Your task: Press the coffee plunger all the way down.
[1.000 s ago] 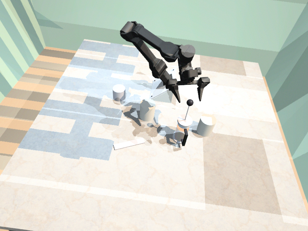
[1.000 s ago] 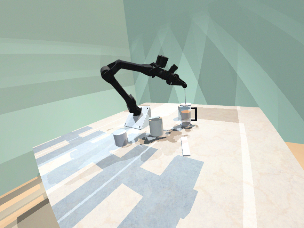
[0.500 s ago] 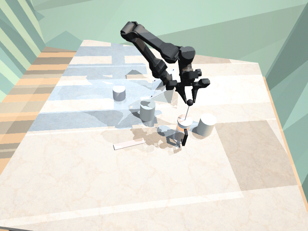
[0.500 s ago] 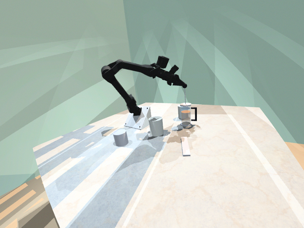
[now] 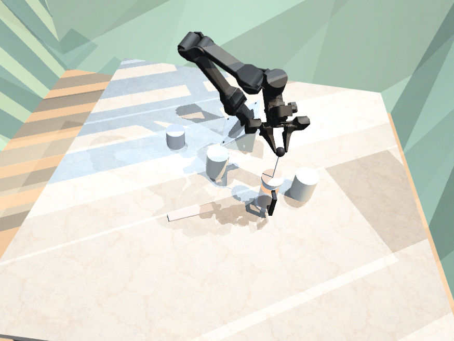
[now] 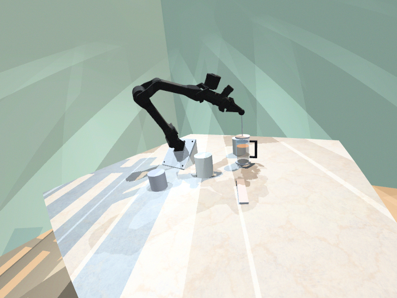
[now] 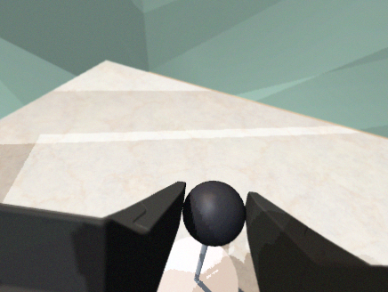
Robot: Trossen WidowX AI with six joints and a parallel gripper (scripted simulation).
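My gripper tip is now 130 mm above the glass coffee press and 10 mm short of it.
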